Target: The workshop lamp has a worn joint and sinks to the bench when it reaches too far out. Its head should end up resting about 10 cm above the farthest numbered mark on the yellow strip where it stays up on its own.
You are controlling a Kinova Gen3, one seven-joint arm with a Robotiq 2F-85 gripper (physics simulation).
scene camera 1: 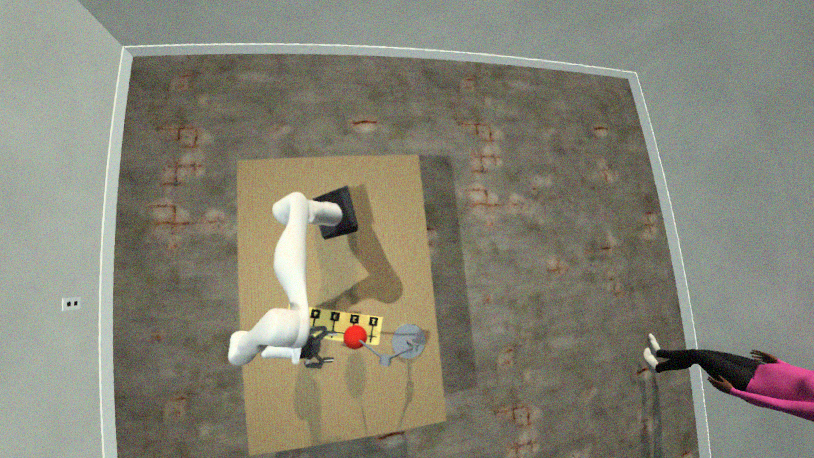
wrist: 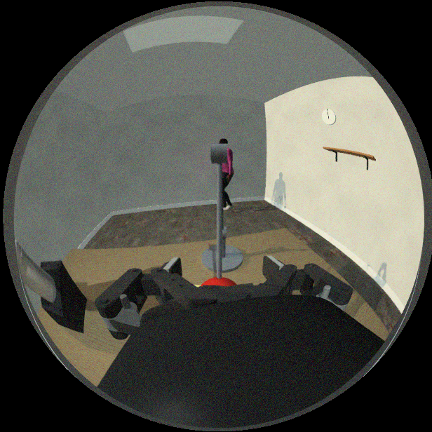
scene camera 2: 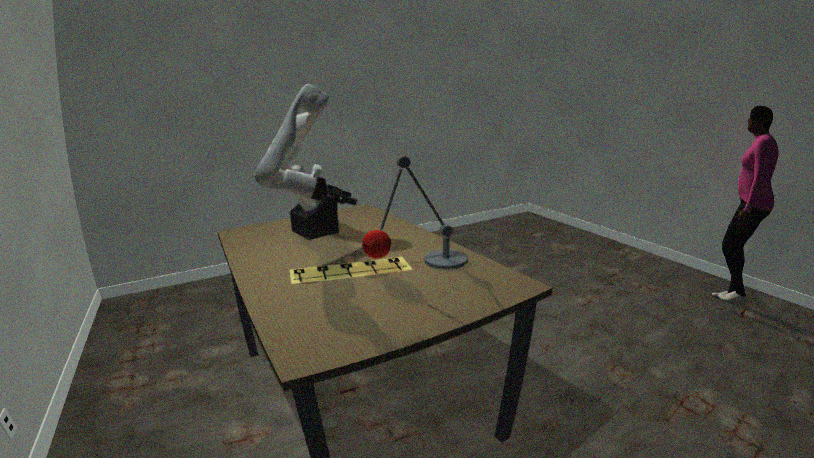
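Where they show: gripper, fingertip midpoint: (scene camera 1: 335, 346) (scene camera 2: 353, 199); arm's base, link origin: (scene camera 1: 332, 215) (scene camera 2: 311, 204).
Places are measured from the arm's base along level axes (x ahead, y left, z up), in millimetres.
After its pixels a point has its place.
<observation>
The lamp's red ball head (scene camera 1: 355, 336) {x 523, y 21, z 8 mm} (scene camera 2: 376, 243) {x 575, y -5, z -21 mm} (wrist: 218, 283) hangs in the air over the yellow strip (scene camera 1: 363, 320) {x 488, y 65, z -133 mm} (scene camera 2: 311, 270) {x 409, y -188, z -133 mm}, about at the second mark from the lamp base (scene camera 1: 401, 340) {x 612, y 226, z -120 mm} (scene camera 2: 445, 260) {x 646, y 240, z -120 mm} (wrist: 236, 259). The lamp's elbow joint (scene camera 1: 385, 360) {x 567, y 113, z 262 mm} (scene camera 2: 403, 162) {x 584, y 106, z 243 mm} (wrist: 219, 153) stands high between head and base. My gripper (scene camera 1: 328, 346) {x 519, y -54, z 129 mm} (scene camera 2: 354, 200) {x 519, y -54, z 129 mm} (wrist: 222, 266) is wide open and empty. It is on the head's side away from the lamp base, apart from the head and higher. The arm hides the strip's far end in the overhead view; the gripper partly hides the head in the wrist view.
The wooden table (scene camera 1: 267, 176) {x -262, y -293, z -134 mm} (scene camera 2: 318, 347) {x 887, y -380, z -134 mm} carries the lamp, the strip and my arm's black base (scene camera 1: 348, 213) {x 7, y 68, z 33 mm} (scene camera 2: 314, 221) {x 79, y -25, z -56 mm} (wrist: 65, 297). The lamp's thin arms rise in front of the gripper. A person in pink (scene camera 1: 785, 384) (scene camera 2: 759, 165) (wrist: 230, 162) stands beyond the table.
</observation>
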